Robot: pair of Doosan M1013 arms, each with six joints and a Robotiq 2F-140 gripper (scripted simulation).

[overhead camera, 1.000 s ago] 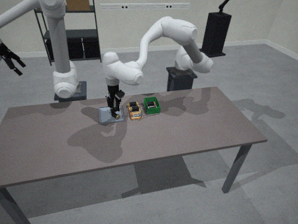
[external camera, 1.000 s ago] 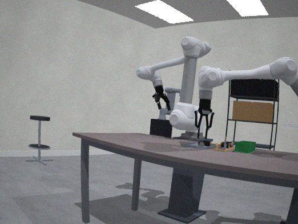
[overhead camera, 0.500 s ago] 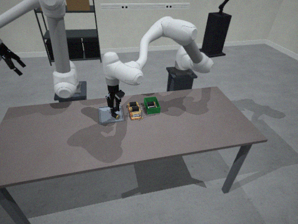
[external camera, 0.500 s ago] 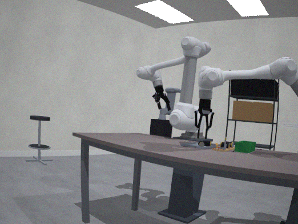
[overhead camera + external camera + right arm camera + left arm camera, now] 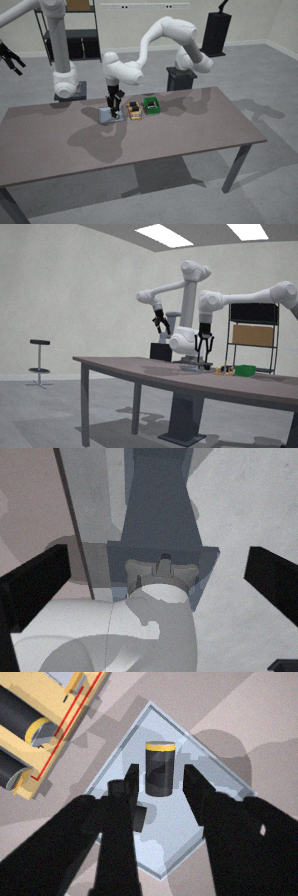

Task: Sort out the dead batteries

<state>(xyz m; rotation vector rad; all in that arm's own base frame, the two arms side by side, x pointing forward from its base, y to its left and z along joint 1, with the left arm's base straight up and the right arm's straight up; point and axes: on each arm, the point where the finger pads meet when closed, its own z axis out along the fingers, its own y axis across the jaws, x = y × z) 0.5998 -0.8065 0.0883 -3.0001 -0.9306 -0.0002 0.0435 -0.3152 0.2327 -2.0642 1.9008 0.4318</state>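
Now: left hand 5 cm past the pale blue tray, 3 cm to the left of it and 8 cm above it. The rest, counted from my left hand: green recycling box (2 cm behind, 31 cm to the left, 7 cm below).
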